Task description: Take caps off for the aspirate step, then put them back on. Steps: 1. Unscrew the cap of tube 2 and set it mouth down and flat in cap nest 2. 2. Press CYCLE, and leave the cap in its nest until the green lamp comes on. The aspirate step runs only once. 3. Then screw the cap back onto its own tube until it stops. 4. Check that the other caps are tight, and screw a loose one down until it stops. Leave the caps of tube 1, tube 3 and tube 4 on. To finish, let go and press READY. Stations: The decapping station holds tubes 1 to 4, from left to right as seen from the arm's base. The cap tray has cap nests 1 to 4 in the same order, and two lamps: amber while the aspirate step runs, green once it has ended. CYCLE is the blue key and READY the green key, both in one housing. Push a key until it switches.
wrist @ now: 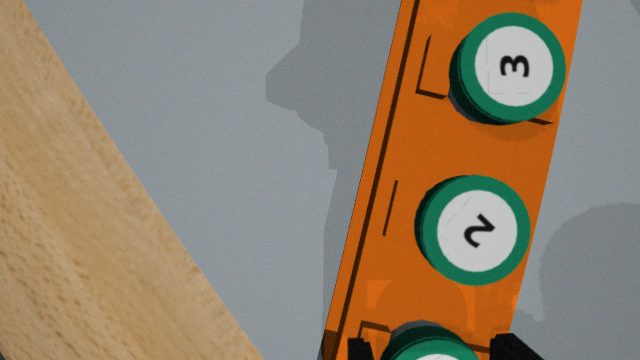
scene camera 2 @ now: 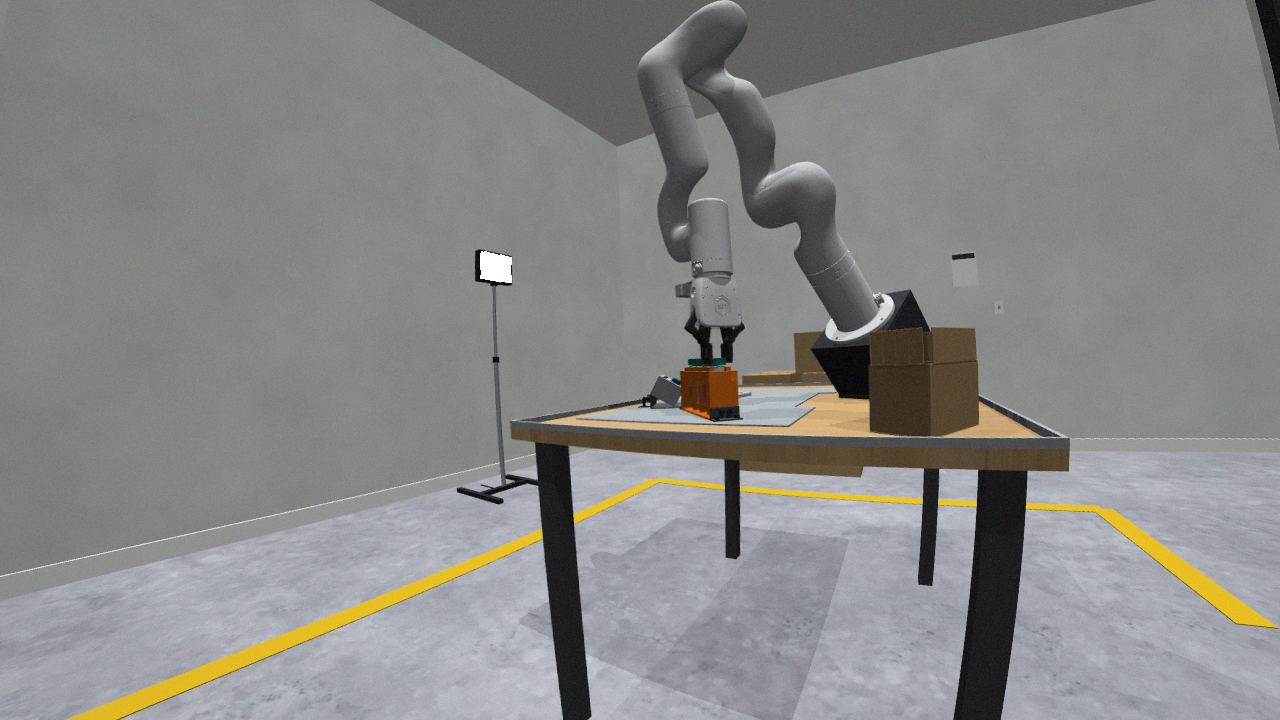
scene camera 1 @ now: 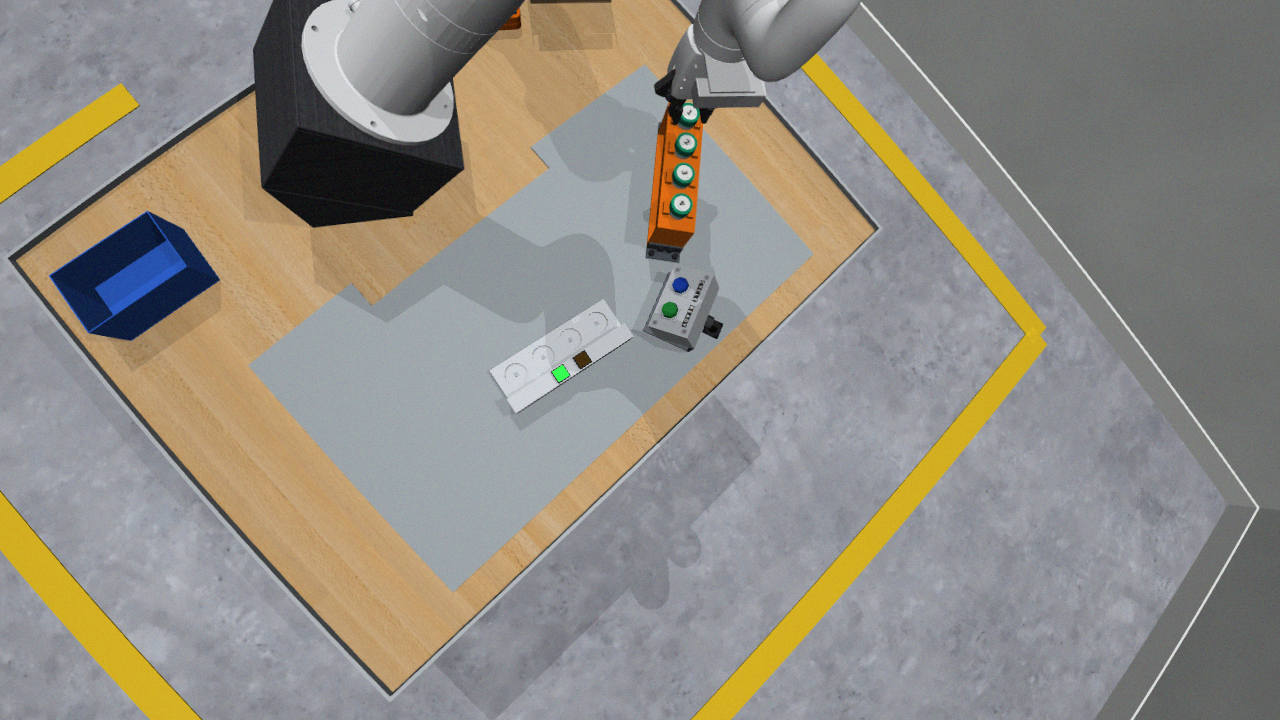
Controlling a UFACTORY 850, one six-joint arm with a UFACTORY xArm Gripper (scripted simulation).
Note:
The pictures show: my gripper, a blue bin, a cardboard box and a grey key housing.
My gripper is seen too in scene camera 1.

